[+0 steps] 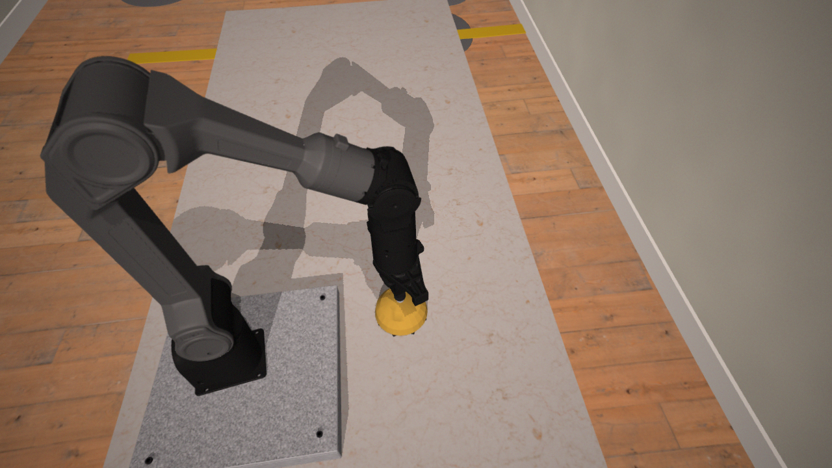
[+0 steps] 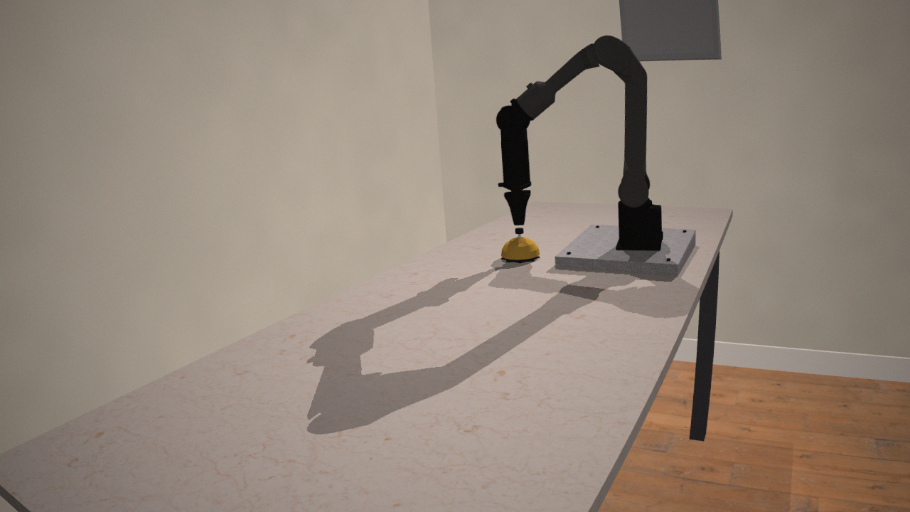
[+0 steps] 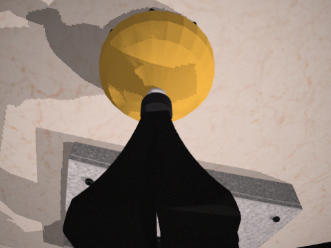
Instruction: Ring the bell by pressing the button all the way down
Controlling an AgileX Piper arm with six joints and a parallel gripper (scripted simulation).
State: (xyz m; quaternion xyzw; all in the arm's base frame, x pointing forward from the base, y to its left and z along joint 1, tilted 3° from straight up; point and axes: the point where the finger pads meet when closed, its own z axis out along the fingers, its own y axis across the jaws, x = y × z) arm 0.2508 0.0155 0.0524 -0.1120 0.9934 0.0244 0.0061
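The small black button is 2 cm below my hand. Also, from my hand: yellow dome bell (4 cm below).
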